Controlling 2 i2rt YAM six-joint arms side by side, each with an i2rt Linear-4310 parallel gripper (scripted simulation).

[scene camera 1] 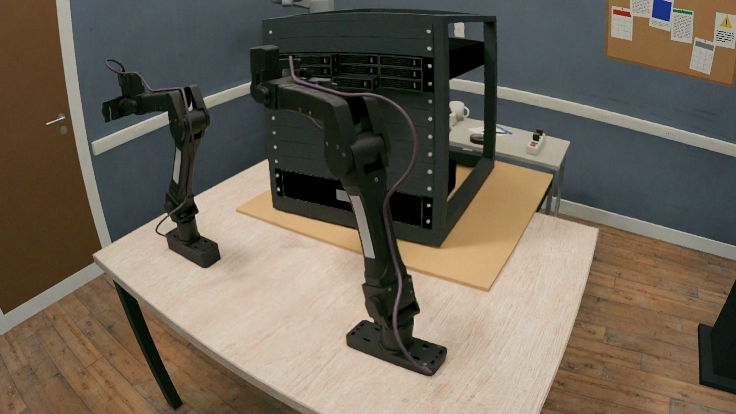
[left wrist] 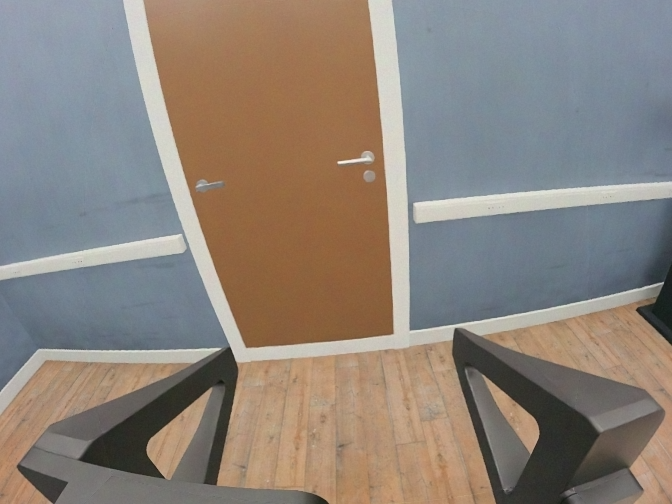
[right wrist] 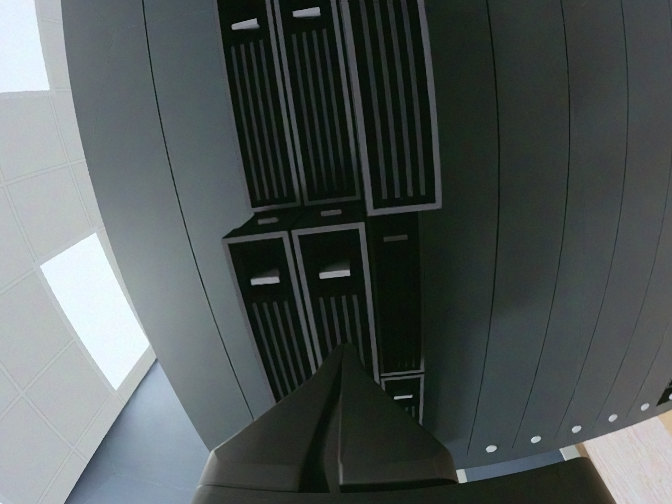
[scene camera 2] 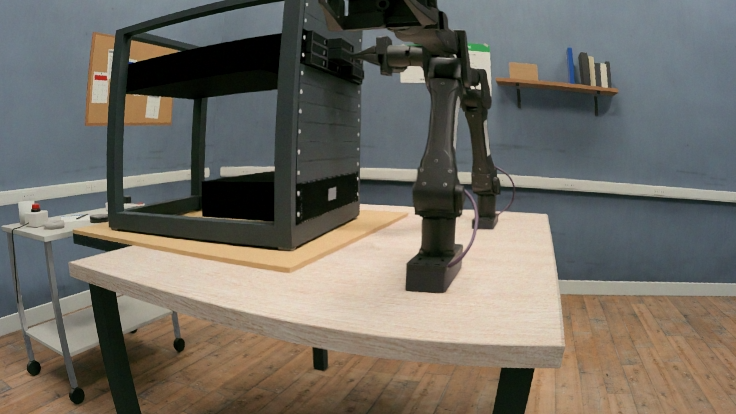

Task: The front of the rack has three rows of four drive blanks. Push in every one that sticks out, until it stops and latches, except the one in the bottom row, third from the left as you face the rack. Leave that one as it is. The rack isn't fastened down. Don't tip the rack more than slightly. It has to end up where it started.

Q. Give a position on a drive blank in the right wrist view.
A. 397,273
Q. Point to a black rack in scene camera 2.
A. At 306,198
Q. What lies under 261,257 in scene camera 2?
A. A tan board.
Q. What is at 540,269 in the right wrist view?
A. A black rack.
